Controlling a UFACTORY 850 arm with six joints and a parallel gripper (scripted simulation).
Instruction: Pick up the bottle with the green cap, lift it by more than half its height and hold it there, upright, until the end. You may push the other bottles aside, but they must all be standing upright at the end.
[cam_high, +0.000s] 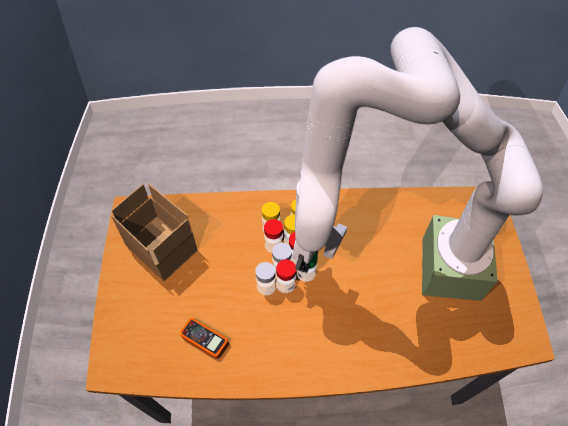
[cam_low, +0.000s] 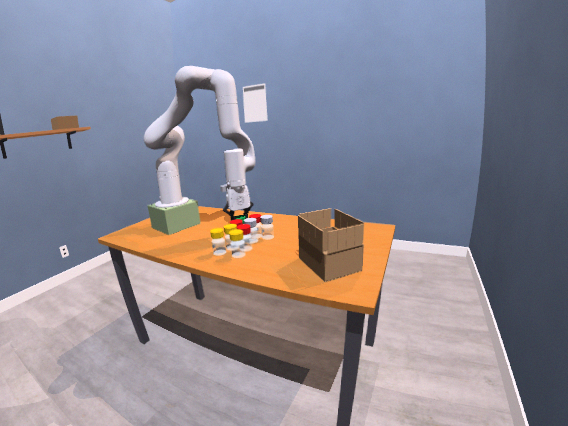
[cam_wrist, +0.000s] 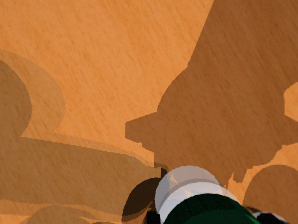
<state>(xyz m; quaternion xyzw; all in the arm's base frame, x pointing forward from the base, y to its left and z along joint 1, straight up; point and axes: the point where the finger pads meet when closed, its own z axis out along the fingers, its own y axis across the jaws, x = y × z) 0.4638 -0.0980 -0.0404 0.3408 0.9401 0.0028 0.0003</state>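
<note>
The green-capped bottle is 40 mm below my hand. Also, from my hand: multimeter: 330 mm ahead, 150 mm to the left, 80 mm below.
</note>
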